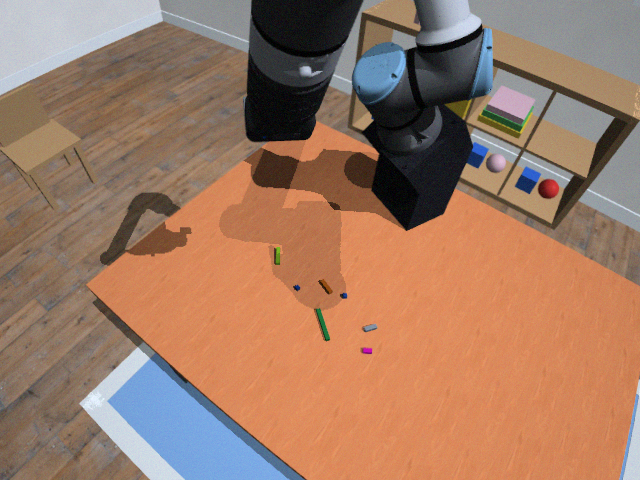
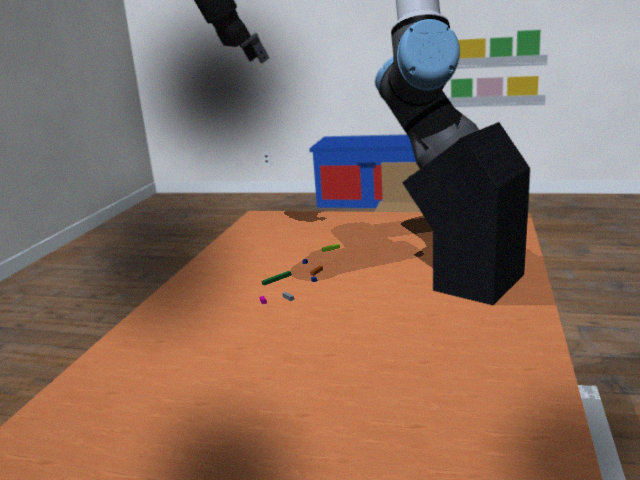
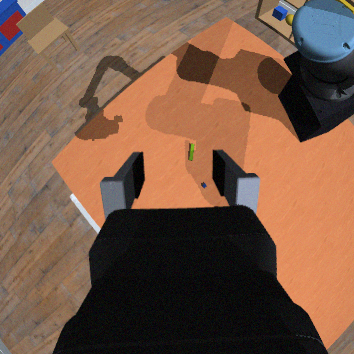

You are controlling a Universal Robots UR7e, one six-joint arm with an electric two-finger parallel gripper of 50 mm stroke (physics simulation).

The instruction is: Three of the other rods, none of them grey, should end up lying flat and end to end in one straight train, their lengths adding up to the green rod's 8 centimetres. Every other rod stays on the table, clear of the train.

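Where they show: gripper, between the fingertips: [image 1: 271, 129] [image 2: 259, 59] [image 3: 177, 164]; arm's base, origin of its link: [image 1: 410, 126] [image 2: 450, 151] [image 3: 329, 71].
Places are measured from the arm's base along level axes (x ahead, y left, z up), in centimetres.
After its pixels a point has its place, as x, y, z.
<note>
The long green rod [image 1: 322, 324] {41.8, -2.3, -28.6} [image 2: 276, 277] {41.4, -1.9, -28.8} lies flat on the table. A lime rod [image 1: 277, 255] {29.1, -20.7, -28.6} [image 2: 330, 248] {28.9, -20.1, -29.1} [image 3: 191, 152] {29.2, -20.5, -28.6} lies apart from it. An orange rod [image 1: 325, 286] {32.1, -5.8, -28.7} [image 2: 316, 270] {31.9, -5.1, -28.8} lies between two small blue rods, one blue rod [image 1: 296, 287] {35.5, -12.1, -28.6} [image 2: 305, 261] {35.1, -11.4, -28.9} [image 3: 203, 185] {35.4, -12.0, -28.6} on the lime rod's side and the other blue rod [image 1: 344, 295] {32.4, -0.6, -28.7} [image 2: 313, 279] {32.3, 0.0, -28.9} close to the orange one. A grey rod [image 1: 370, 327] {37.7, 8.1, -28.7} [image 2: 288, 296] {37.4, 8.8, -28.8} and a magenta rod [image 1: 367, 350] {43.2, 9.4, -28.6} [image 2: 263, 299] {42.9, 10.2, -28.6} lie beyond the green rod. All lie apart. My gripper [image 2: 256, 49] {41.9, -12.8, 21.5} [image 3: 177, 164] {41.9, -12.8, 21.5} is open and empty, high above the table.
The orange table [image 1: 465, 361] {36.0, 31.2, -29.6} [image 2: 310, 387] {30.2, 42.4, -29.6} [image 3: 300, 200] {21.9, 16.9, -29.6} carries the black robot base [image 1: 421, 175] {6.5, 6.4, -7.5} [image 2: 478, 222] {-3.4, 13.6, -11.8} [image 3: 312, 107] {9.0, 0.5, -5.4}. A shelf unit [image 1: 568, 59] stands behind it, a chair [image 1: 43, 142] [image 3: 45, 30] off one side. Arm shadows fall across several rods.
</note>
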